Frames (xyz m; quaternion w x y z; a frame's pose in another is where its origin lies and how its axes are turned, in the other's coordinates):
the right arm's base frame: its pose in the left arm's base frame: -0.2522 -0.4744 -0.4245 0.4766 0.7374 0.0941 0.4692
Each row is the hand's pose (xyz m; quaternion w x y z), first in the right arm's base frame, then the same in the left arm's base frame.
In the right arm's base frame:
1: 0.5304 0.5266 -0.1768 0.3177 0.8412 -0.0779 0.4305
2: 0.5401 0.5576 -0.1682 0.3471 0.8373 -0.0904 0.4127
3: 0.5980 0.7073 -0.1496 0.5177 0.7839 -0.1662 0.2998
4: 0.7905 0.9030 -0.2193 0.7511 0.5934 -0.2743 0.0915
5: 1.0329 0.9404 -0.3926 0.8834 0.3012 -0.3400 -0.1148
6: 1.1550 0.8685 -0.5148 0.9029 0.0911 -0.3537 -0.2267
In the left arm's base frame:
1: -0.2654 -0.3329 0.3303 0.6636 -0.7123 -0.0700 -0.2177
2: -0.2630 -0.3489 0.3597 0.6371 -0.7363 -0.0781 -0.2141
3: -0.2633 -0.4054 0.5111 0.4564 -0.8616 -0.1162 -0.1895
4: -0.2738 -0.3531 0.7893 0.0967 -0.9741 -0.1509 -0.1379
5: -0.2894 -0.1242 0.9831 0.2848 0.9438 0.1471 0.0807
6: -0.2966 0.0604 1.0126 0.5028 0.8539 0.1263 0.0462

